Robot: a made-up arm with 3 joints. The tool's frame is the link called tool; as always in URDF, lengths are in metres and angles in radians.
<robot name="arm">
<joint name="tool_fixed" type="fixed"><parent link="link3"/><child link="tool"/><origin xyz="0.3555 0.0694 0.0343" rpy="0 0 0"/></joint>
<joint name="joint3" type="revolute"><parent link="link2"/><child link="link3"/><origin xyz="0.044 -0.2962 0.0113" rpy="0 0 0"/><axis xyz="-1 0 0"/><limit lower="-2.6" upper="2.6"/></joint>
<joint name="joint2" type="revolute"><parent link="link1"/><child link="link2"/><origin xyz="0.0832 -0.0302 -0.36" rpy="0 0 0"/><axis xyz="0 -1 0"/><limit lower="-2.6" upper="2.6"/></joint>
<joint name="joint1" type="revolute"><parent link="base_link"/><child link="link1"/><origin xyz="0 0 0.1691" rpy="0 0 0"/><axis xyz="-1 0 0"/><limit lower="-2.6" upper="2.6"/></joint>
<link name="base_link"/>
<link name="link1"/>
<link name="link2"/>
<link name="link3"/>
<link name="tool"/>
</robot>
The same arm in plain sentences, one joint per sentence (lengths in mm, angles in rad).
The arm has three revolute joints in a row. What follows holds with every joint at zero, and every direction is one of the base frame's. Joint 1 lies 169.1 mm along +z from the base frame's origin and rotates about -x, from -2.6 to 2.6 rad. Joint 2 lies 83.2 mm along +x and 30.2 mm along -y and 360 mm along -z from joint 1 and rotates about -y, from -2.6 to 2.6 rad. Joint 3 lies 44 mm along +x and 296.2 mm along -y and 11.3 mm along +z from joint 2 and rotates about -x, from -2.6 to 2.6 rad. The tool frame, which is the frame that the pose is given for, lies 355.5 mm along +x and 69.4 mm along +y and 34.3 mm along +z from joint 3; its axes are parallel to the base frame's.
